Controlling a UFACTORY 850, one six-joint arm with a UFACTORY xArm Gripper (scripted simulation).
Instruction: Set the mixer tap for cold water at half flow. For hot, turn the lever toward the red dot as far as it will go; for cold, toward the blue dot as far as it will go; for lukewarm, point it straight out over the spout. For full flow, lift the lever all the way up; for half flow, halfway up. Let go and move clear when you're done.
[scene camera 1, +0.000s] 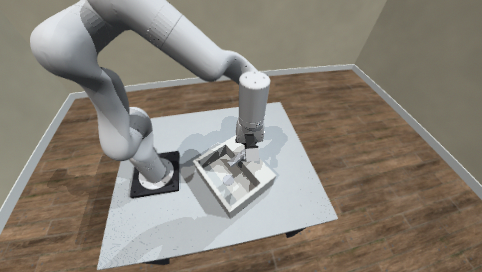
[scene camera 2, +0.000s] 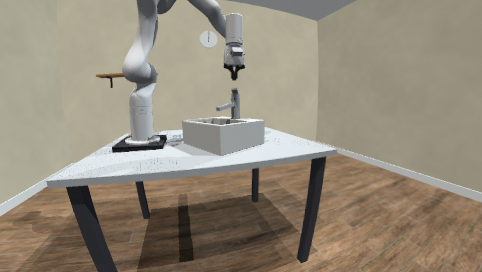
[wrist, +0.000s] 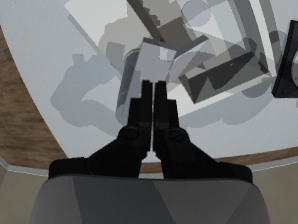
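Labels:
On a sink basin, (scene camera 2: 238, 134) and (scene camera 1: 247, 201) are the same spot.

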